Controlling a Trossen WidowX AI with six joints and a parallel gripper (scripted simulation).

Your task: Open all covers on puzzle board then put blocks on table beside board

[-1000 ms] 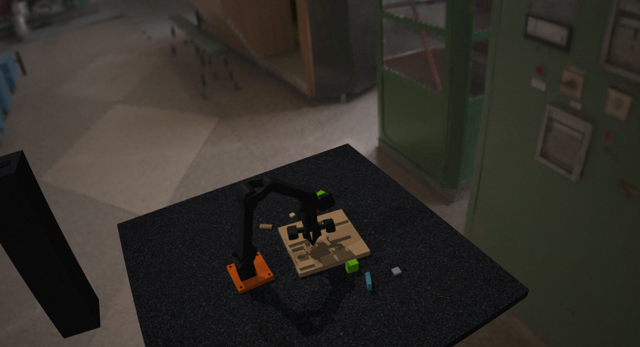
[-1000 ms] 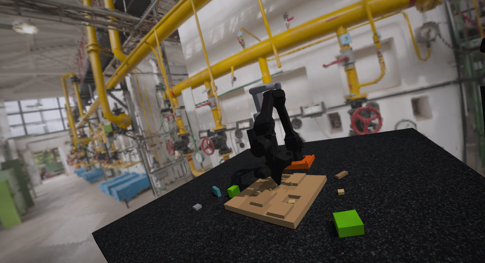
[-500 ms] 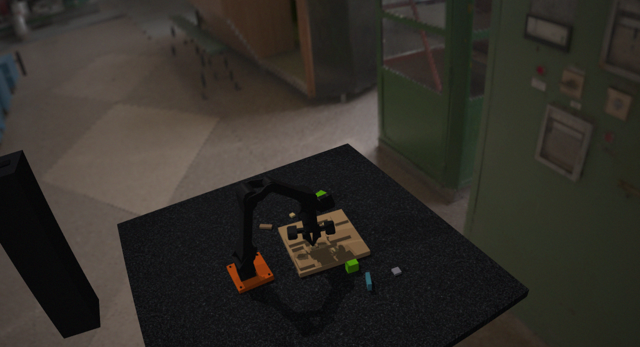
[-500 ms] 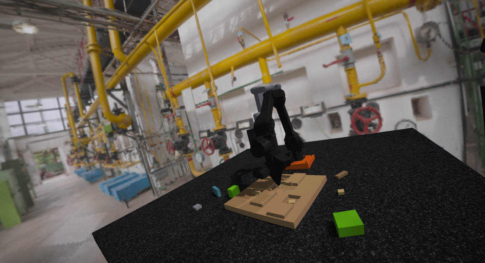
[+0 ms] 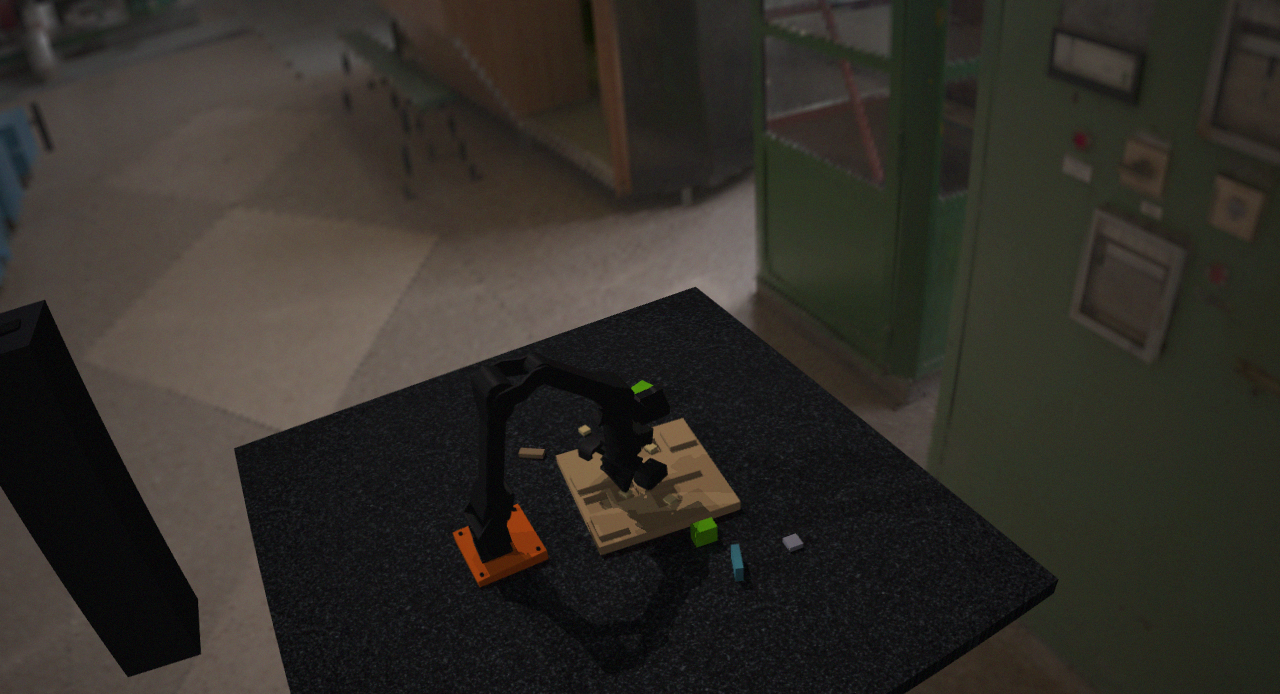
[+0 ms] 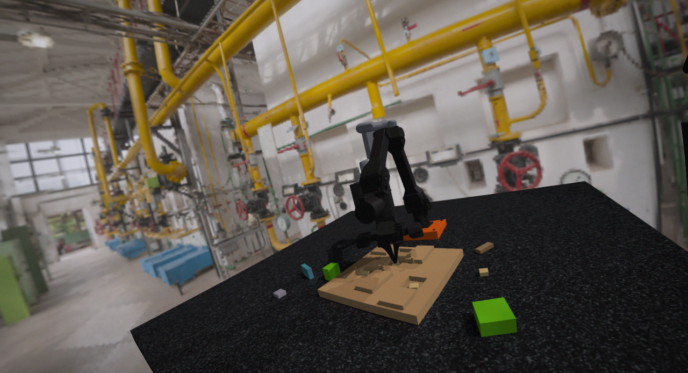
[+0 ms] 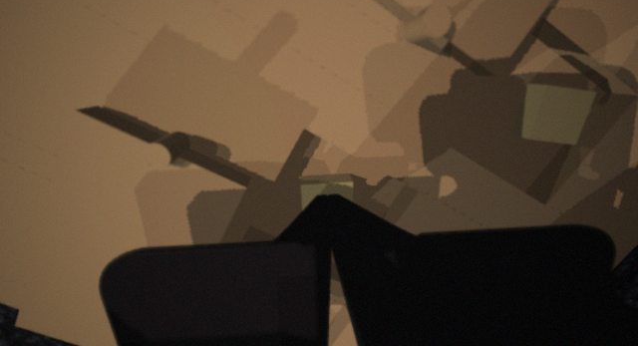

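Now: gripper tip 5 cm short of the tan puzzle board and 1 cm to the right of it. Also, from my gripper tip: teal block (10 cm ahead, 28 cm to the right); then small green cube (9 cm ahead, 18 cm to the right); then large green block (17 cm ahead, 28 cm to the left, 1 cm below).
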